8 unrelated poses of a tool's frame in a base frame.
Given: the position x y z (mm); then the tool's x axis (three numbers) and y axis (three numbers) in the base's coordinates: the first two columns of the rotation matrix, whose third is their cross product.
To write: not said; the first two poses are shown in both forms.
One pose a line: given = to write
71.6 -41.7 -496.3 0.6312 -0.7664 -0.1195 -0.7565 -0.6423 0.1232 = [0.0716 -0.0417 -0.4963], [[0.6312 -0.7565 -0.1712], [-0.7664 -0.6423 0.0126], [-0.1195 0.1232 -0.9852]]
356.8 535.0 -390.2 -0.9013 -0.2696 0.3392 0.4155 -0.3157 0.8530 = [0.3568 0.5350 -0.3902], [[-0.9013 0.4155 -0.1229], [-0.2696 -0.3157 0.9097], [0.3392 0.8530 0.3966]]
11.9 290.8 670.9 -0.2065 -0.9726 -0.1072 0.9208 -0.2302 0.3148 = [0.0119 0.2908 0.6709], [[-0.2065 0.9208 -0.3309], [-0.9726 -0.2302 -0.0337], [-0.1072 0.3148 0.9431]]
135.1 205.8 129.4 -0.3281 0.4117 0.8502 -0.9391 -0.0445 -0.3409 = [0.1351 0.2058 0.1294], [[-0.3281 -0.9391 -0.1025], [0.4117 -0.0445 -0.9103], [0.8502 -0.3409 0.4012]]
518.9 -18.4 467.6 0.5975 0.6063 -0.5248 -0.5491 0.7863 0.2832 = [0.5189 -0.0184 0.4676], [[0.5975 -0.5491 0.5844], [0.6063 0.7863 0.1190], [-0.5248 0.2832 0.8027]]
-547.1 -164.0 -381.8 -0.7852 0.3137 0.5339 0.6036 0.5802 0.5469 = [-0.5471 -0.1640 -0.3818], [[-0.7852 0.6036 -0.1382], [0.3137 0.5802 0.7517], [0.5339 0.5469 -0.6449]]
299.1 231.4 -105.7 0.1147 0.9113 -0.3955 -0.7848 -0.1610 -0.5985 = [0.2991 0.2314 -0.1057], [[0.1147 -0.7848 -0.6091], [0.9113 -0.1610 0.3790], [-0.3955 -0.5985 0.6967]]
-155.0 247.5 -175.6 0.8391 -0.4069 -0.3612 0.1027 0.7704 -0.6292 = [-0.1550 0.2475 -0.1756], [[0.8391 0.1027 0.5343], [-0.4069 0.7704 0.4909], [-0.3612 -0.6292 0.6882]]
